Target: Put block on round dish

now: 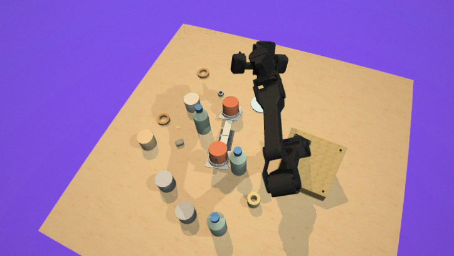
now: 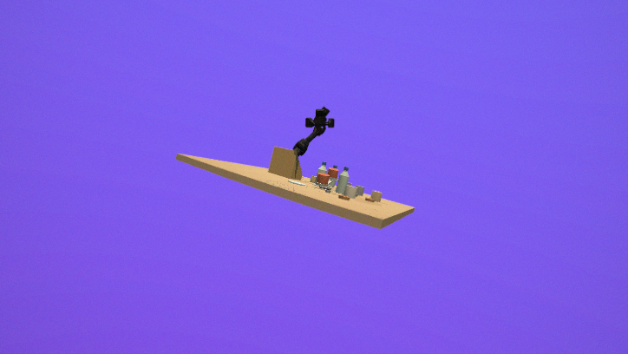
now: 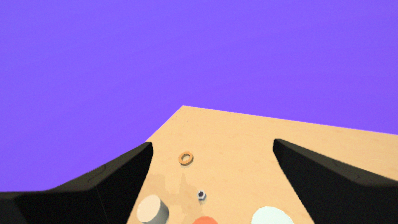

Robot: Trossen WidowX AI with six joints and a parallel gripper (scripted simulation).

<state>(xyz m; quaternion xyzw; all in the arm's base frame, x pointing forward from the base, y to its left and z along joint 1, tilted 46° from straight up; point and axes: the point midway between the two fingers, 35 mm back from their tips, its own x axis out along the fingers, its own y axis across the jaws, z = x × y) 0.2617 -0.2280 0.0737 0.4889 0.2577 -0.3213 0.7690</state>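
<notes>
The orange cup lies 9 cm ahead of my gripper tip, 2 cm to the left of it and 32 cm below it. Also, from my gripper tip: pale round dish: 2 cm behind, 8 cm to the right, 38 cm below; then grey block: 8 cm ahead, 4 cm to the left, 34 cm below; then balance: 4 cm ahead, 17 cm to the left, 34 cm below.
</notes>
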